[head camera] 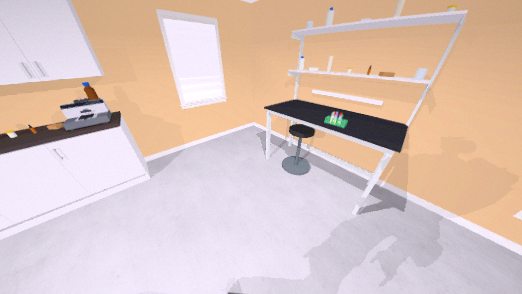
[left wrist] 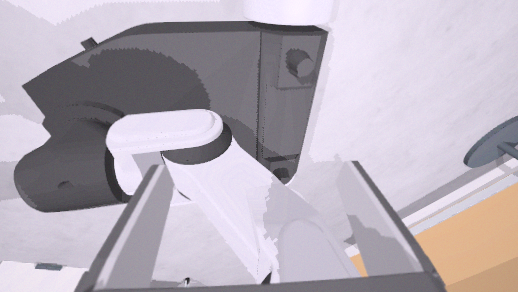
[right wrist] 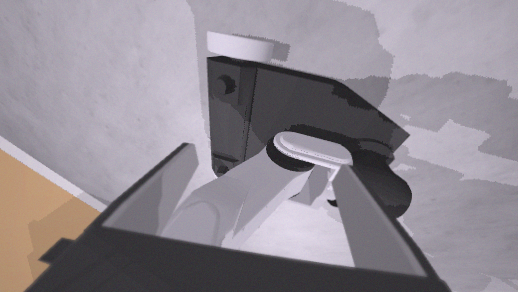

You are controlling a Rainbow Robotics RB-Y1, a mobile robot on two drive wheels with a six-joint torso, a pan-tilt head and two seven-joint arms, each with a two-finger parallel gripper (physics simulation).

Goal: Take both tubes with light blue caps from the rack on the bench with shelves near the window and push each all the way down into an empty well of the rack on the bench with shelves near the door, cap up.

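Frame: origin at the robot's base, x right, y down, z ahead, level; centimetres.
Seen in the pictures: left gripper, fingertip midpoint: (left wrist: 257, 173); right gripper, fingertip midpoint: (right wrist: 265, 163).
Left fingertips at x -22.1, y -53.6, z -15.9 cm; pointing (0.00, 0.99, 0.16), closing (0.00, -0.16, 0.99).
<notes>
Offsets run from my left fingertips to a thing's top centre. Level surfaces: height alone.
In the head view a green rack @[dx +91.3, dy -43.5, dz +140.4 cm] (head camera: 336, 122) with several tubes stands on the black top of a bench with shelves @[dy -37.8 cm] (head camera: 375, 132), at the right. Red caps show on some tubes; the picture is too small to make out light blue caps for certain. A window (head camera: 196, 62) is in the wall to the left of this bench. A second rack does not show. My left gripper (left wrist: 257, 173) is open and empty in the left wrist view. My right gripper (right wrist: 265, 163) is open and empty in the right wrist view. Both are far from the rack.
A round black stool @[dx +68.5, dy -12.4, dz +182.4 cm] (head camera: 302, 131) stands at the bench's front edge. Bottles and small containers stand on the bench's two shelves. At the left a white counter (head camera: 95, 155) carries a grey-white device (head camera: 86, 115) and a brown bottle (head camera: 90, 92), below a wall cabinet (head camera: 47, 40).
</notes>
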